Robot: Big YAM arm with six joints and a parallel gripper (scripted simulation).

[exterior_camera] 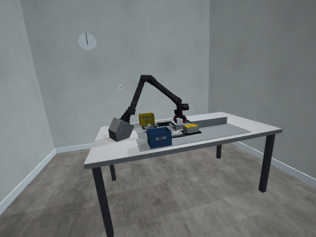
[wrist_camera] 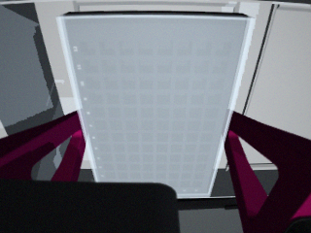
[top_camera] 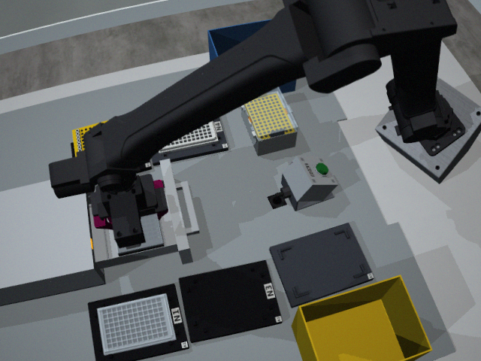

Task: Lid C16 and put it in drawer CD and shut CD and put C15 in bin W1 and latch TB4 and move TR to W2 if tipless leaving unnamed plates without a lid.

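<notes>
The plate lid lies right at my hand. From my hand the other things lie so: cooler drawer 4 cm ahead, 2 cm below, 1 cm to the right; black plate right at my hand; cooler CD 16 cm ahead, 3 cm to the right, 1 cm below.
</notes>
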